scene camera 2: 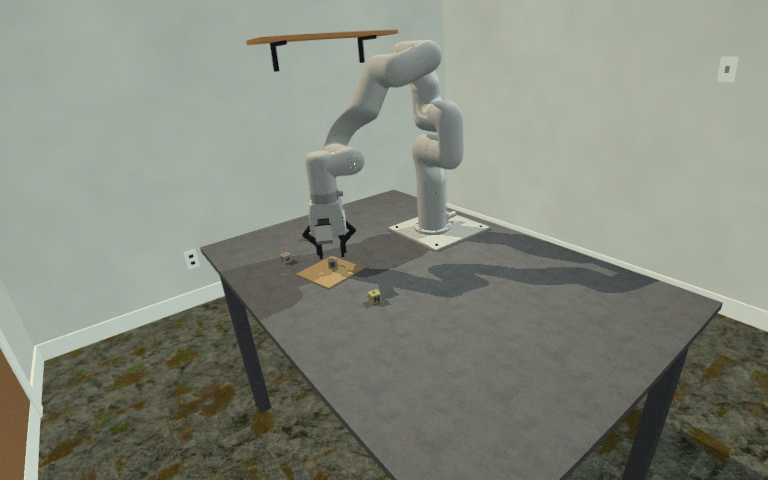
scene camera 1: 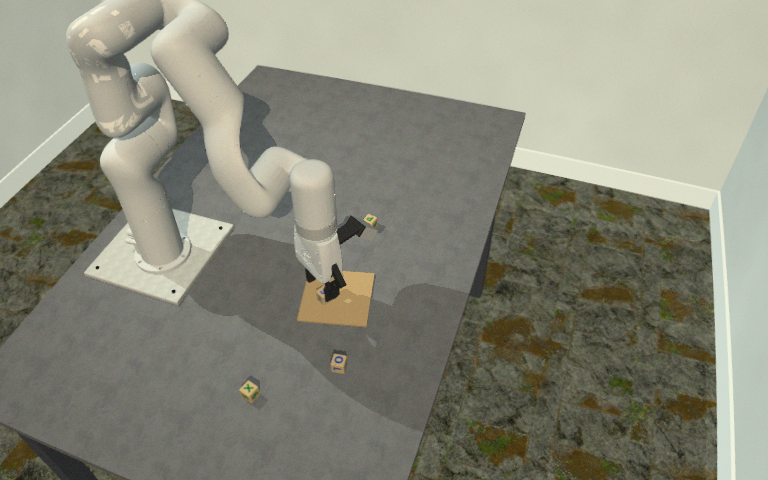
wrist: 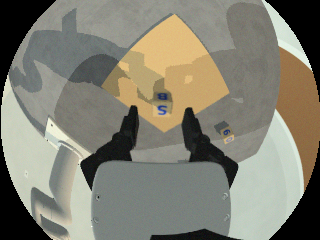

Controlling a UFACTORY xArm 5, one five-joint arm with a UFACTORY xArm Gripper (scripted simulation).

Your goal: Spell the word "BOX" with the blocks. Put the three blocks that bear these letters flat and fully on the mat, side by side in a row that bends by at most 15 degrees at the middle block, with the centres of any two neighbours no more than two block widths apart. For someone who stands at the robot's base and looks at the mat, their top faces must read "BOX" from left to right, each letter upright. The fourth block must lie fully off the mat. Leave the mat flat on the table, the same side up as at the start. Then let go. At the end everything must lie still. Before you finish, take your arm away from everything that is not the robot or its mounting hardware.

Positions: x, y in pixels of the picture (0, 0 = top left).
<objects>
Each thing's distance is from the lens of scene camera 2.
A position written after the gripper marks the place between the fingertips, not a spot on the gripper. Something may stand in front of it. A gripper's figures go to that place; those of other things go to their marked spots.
gripper (scene camera 2: 332, 256): 1.24 m
tan mat (scene camera 2: 319, 273): 1.23 m
</objects>
